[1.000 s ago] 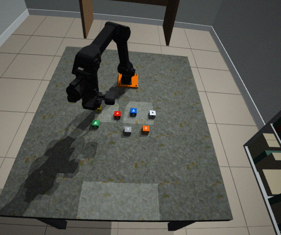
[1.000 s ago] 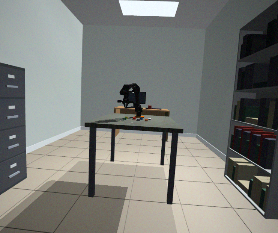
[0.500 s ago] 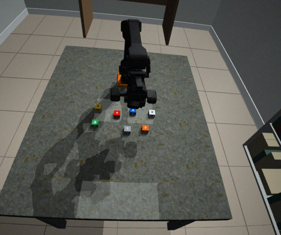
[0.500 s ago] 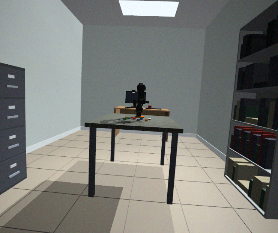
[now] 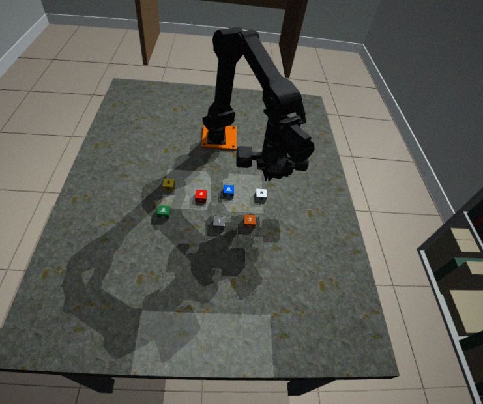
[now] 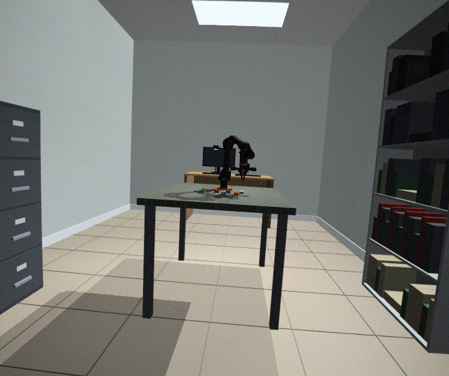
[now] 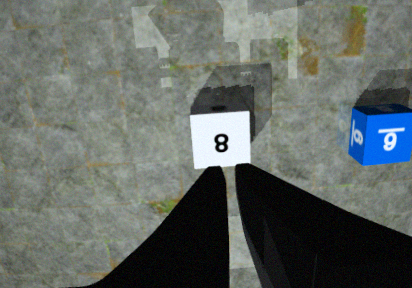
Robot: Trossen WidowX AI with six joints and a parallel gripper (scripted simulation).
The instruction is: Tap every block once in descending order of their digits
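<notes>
The white block is 20 mm behind my gripper tip and 90 mm below it. The rest, counted from my gripper tip: grey block 90 mm ahead, 140 mm to the right, 90 mm below; then blue block 30 mm behind, 100 mm to the right, 90 mm below; then orange block 80 mm ahead, 50 mm to the right, 90 mm below.
</notes>
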